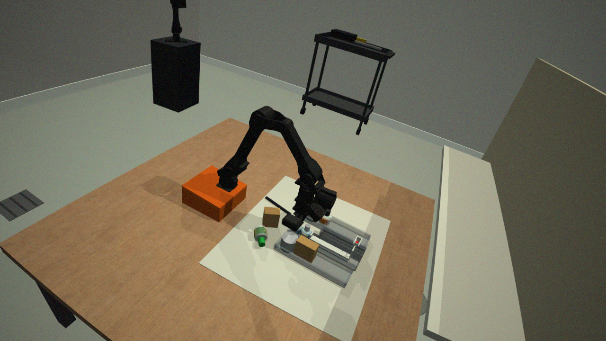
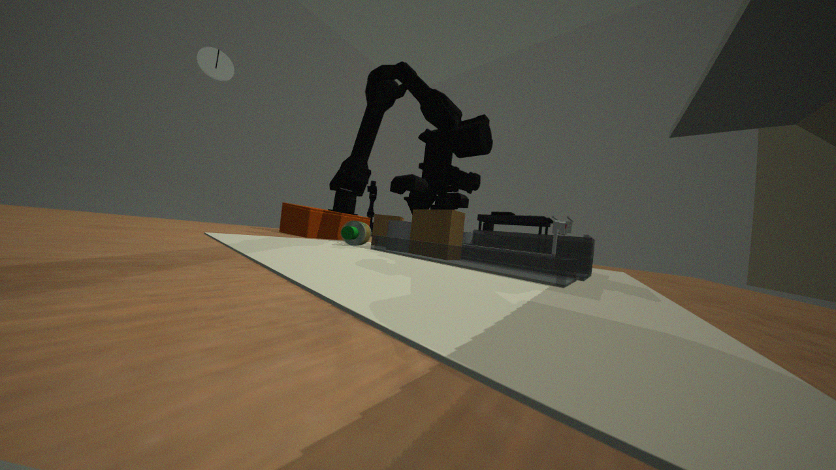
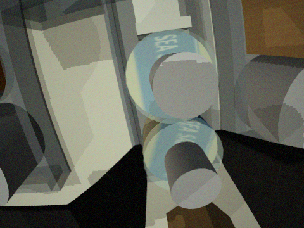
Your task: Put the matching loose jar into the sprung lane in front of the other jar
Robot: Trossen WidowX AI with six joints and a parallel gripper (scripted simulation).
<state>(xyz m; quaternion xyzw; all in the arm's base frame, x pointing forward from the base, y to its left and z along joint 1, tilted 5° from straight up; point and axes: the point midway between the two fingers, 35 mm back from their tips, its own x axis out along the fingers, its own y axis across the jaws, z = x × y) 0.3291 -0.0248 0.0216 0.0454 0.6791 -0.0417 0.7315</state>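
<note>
Now: the white mat 6 cm ahead of my gripper tip and 3 cm below it. Also, from my gripper tip: thin black stick: 13 cm behind, 11 cm to the left, 3 cm below; then white pusher plate: 15 cm ahead, 1 cm to the left, 1 cm above; then grey lane rack: 15 cm ahead, 2 cm below, 1 cm to the left.
</note>
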